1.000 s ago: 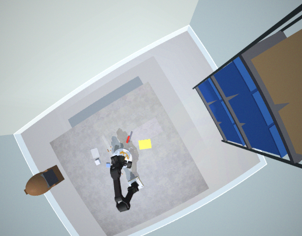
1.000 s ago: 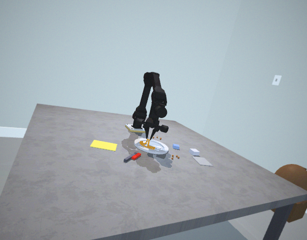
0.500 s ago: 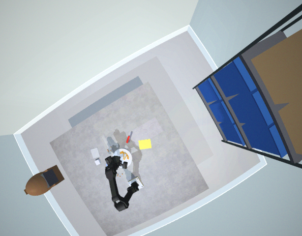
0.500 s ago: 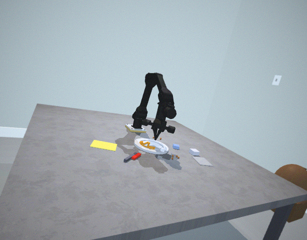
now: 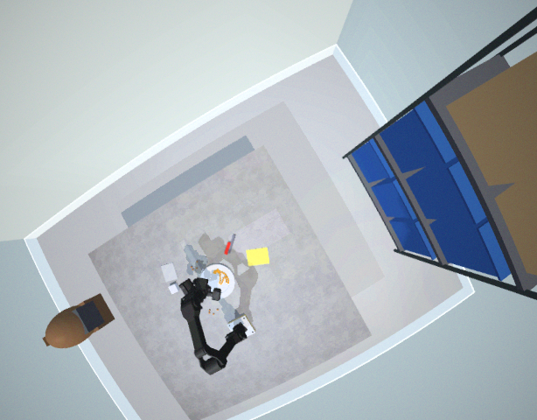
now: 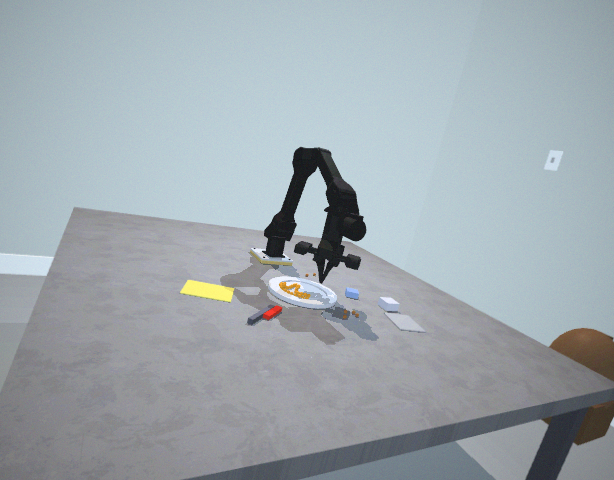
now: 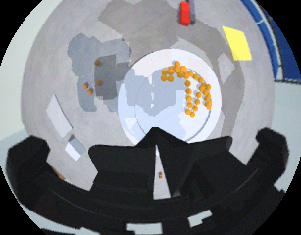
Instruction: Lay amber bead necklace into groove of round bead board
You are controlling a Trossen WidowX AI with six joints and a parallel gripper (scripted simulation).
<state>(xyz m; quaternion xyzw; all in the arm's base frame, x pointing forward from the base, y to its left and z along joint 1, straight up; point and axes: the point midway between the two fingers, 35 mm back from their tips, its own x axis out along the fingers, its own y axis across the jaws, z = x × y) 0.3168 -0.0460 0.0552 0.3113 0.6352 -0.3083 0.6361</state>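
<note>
The round white bead board lies 4 cm to the right of my gripper tip, 3 cm below it and 2 cm behind it. The rest, counted from my gripper tip: white block (19 cm to the left, 11 cm ahead, 3 cm below); then blue block (13 cm to the left, 3 cm below, 2 cm ahead); then grey tool (23 cm to the right, 9 cm ahead, 3 cm below).
</note>
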